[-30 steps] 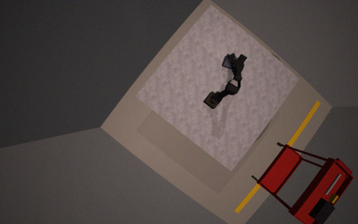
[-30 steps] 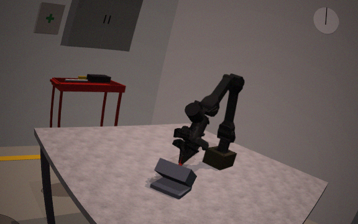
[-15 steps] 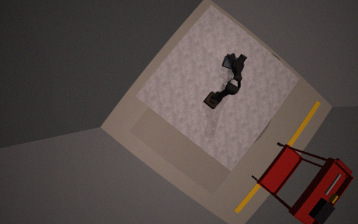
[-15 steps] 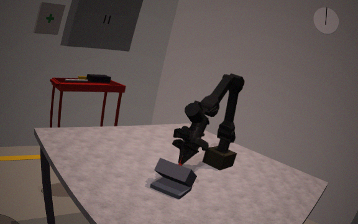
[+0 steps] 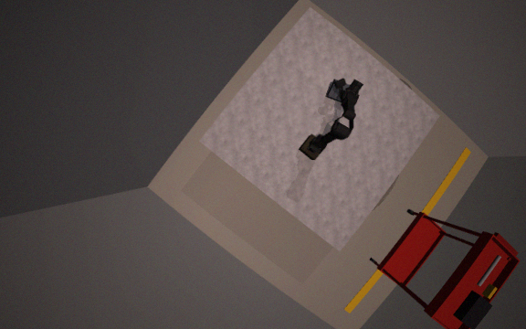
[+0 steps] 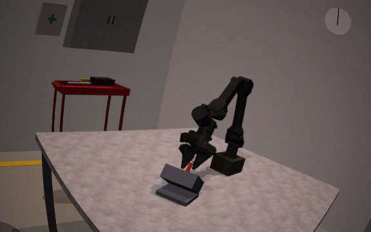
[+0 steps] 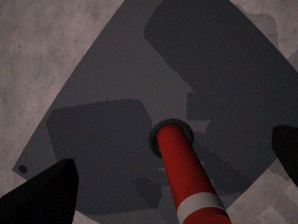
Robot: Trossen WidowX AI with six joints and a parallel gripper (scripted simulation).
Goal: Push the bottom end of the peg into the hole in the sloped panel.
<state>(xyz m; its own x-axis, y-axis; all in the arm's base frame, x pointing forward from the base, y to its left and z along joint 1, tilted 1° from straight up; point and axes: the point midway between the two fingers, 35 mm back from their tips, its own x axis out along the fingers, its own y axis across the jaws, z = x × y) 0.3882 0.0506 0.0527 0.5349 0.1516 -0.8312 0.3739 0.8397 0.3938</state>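
My gripper tip is 10 mm below the red peg and 10 mm past it. The rest, counted from my gripper tip: sloped panel: 40 mm below, 20 mm ahead, 10 mm to the left.
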